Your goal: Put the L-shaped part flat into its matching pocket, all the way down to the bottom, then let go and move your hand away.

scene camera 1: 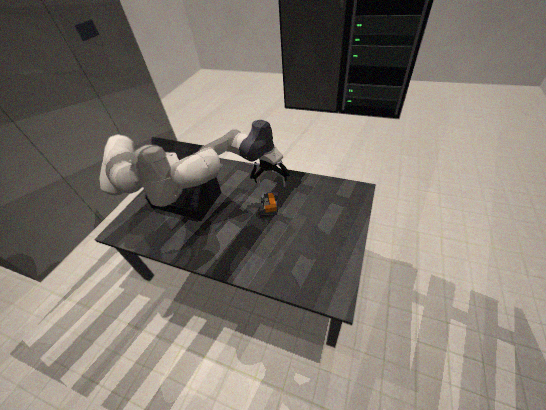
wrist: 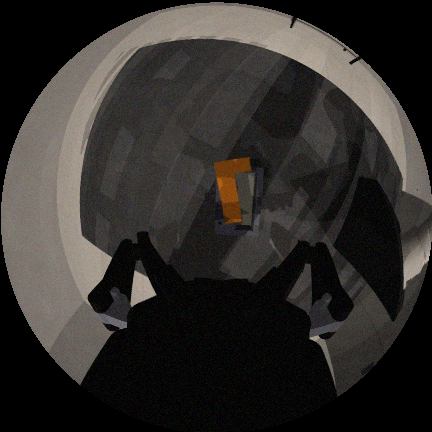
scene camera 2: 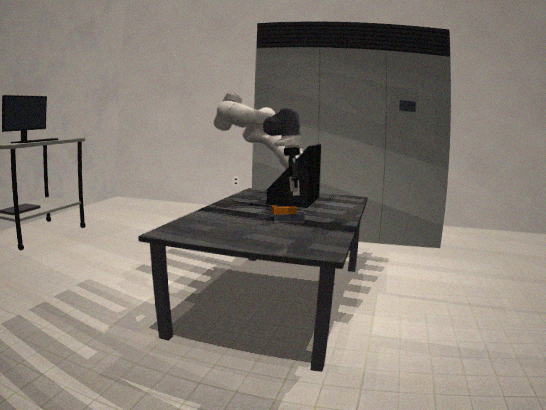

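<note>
The orange L-shaped part (scene camera 1: 270,203) (scene camera 2: 284,210) (wrist: 229,195) lies on the small dark grey pocket block (scene camera 2: 292,218) (wrist: 259,185). In the wrist view it is turned a little against the block and overlaps its left and far walls; a light grey strip of the inside shows beside its long leg. In scene camera 2 the part stands above the block's rim and sticks out past it at the left. Its underside is hidden. My gripper (scene camera 1: 270,179) (scene camera 2: 295,192) (wrist: 224,231) is wide open and empty, above and apart from the part.
The block stands on the dark table (scene camera 1: 310,240) (scene camera 2: 225,235). The black arm mount (scene camera 1: 202,200) (scene camera 2: 305,180) stands behind it at the robot's side. A server rack (scene camera 1: 314,108) and a tall grey cabinet (scene camera 2: 350,125) stand away from the table.
</note>
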